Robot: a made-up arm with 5 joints. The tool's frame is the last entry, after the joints.
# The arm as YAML. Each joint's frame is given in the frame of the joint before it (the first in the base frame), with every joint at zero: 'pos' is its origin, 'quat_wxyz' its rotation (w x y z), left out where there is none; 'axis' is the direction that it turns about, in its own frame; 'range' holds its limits. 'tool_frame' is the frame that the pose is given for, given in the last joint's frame.
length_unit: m
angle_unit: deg
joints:
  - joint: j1
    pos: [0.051, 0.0, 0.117]
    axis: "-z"
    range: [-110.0, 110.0]
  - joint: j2
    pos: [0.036, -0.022, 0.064]
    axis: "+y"
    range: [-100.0, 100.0]
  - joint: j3
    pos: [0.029, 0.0, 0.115]
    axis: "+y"
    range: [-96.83, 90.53]
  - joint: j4
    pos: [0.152, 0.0, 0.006]
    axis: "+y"
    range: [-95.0, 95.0]
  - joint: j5
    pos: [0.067, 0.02, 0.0]
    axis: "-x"
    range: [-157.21, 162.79]
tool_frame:
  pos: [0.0, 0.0, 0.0]
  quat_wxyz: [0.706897, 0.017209, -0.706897, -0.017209]
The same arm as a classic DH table. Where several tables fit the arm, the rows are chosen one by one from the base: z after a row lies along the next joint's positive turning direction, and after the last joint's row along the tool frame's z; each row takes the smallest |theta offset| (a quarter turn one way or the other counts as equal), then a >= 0, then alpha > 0; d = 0 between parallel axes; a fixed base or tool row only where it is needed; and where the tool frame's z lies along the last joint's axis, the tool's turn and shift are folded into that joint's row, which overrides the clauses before.
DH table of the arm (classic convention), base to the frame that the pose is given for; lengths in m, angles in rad. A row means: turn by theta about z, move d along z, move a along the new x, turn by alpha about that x. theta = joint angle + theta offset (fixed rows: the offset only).
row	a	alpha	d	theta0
base (fixed)	0.051	3.1416	0	0
j1	0.036	1.5708	-0.181	0
j2	0.1186	0	0	-1.3238
j3	0.1521	0	0	1.2843
j4	0	1.5708	-0.002	-1.5313
j5	0	0	-0.067	-0.0487
Joint limits (rad, base to tool): -1.9199..1.9199 -1.7453..1.7453 -1.69..1.58 -1.6581..1.6581 -2.7438..2.8412

